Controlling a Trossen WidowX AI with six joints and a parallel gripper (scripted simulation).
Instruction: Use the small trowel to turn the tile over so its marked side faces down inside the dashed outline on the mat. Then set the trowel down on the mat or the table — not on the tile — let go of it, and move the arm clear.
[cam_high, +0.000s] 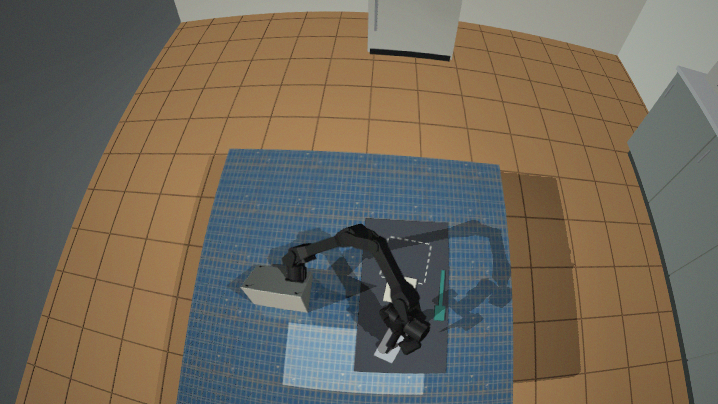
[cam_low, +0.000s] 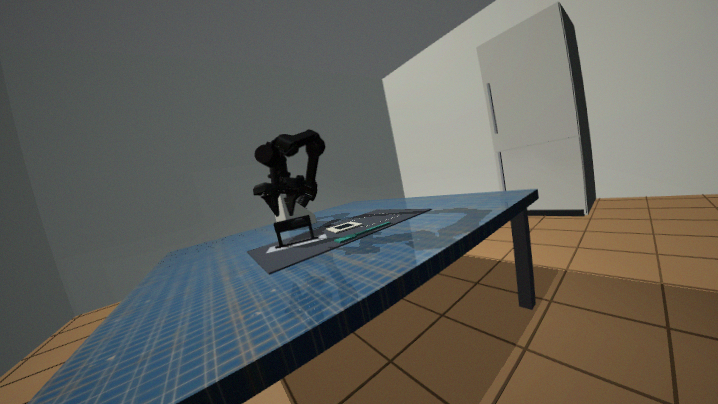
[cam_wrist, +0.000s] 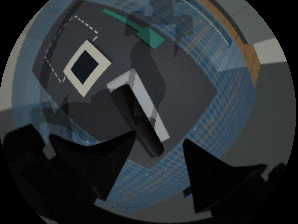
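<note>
Right now my gripper tip is 1 cm past the white tile, 21 cm to the right of it and 10 cm above it. The rest, counted from my gripper tip: teal trowel (15 cm ahead, 18 cm to the left, 10 cm below).
</note>
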